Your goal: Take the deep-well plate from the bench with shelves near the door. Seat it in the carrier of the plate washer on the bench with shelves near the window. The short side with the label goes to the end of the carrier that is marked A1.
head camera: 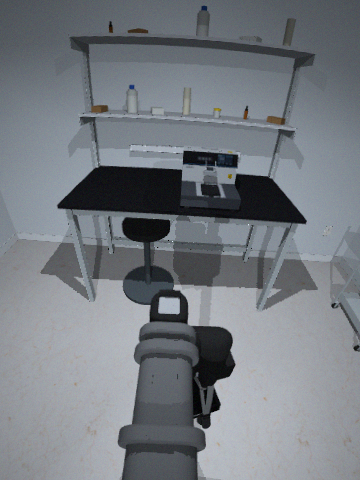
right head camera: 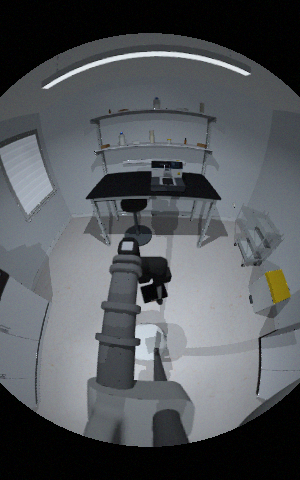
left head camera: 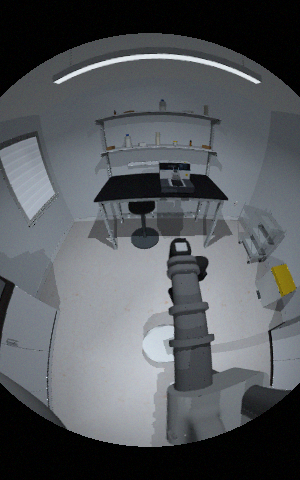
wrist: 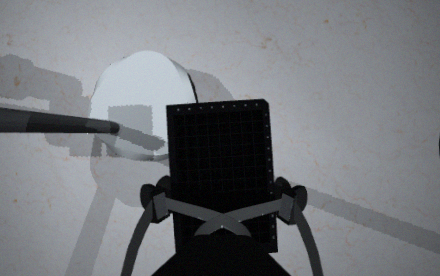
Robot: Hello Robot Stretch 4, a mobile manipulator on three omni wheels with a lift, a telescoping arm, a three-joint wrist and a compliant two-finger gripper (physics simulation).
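Note:
A black deep-well plate is held between the fingers of my gripper, which is shut on its long sides. The plate is high above the floor, with its well grid facing the wrist camera. I cannot make out its label. The plate washer stands right of centre on the black-topped bench, across the room from the gripper. Its carrier is a small dark area at its front; the A1 mark is too small to read.
A black stool stands at the bench front, left of the washer. Shelves above the bench hold bottles and boxes. A wire cart and a yellow-lidded bin are on the right. A window is left.

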